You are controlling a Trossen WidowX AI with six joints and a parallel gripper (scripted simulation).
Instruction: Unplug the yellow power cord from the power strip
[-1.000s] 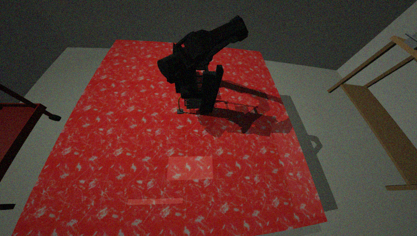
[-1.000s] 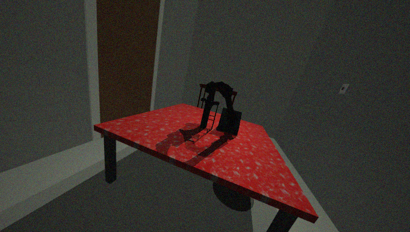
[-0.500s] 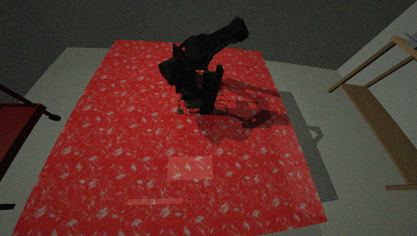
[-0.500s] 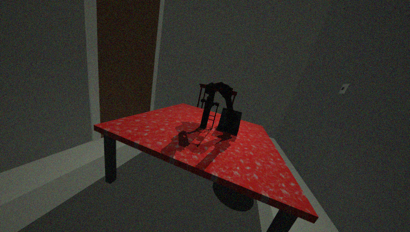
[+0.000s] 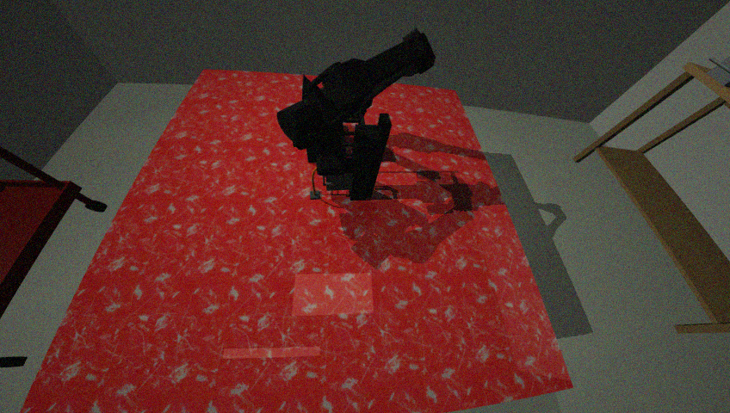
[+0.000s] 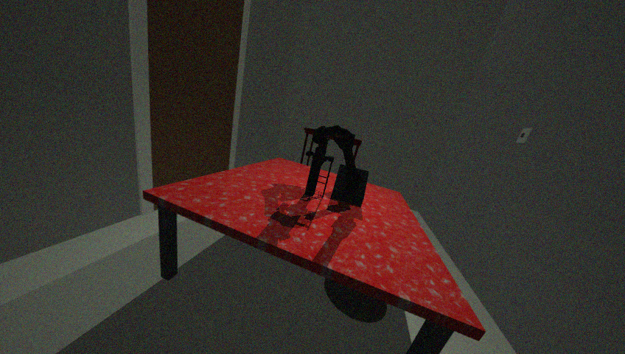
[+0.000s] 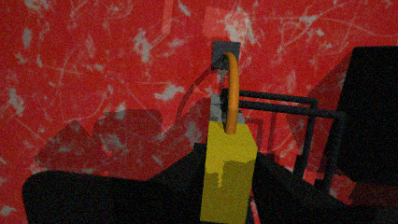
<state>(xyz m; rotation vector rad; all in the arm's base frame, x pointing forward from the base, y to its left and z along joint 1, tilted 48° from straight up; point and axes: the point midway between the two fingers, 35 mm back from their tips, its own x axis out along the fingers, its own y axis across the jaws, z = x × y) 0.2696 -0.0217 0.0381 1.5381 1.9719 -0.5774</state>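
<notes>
Now: the yellow plug 30 mm to the left of my gripper tip and 10 mm behind it.
</notes>
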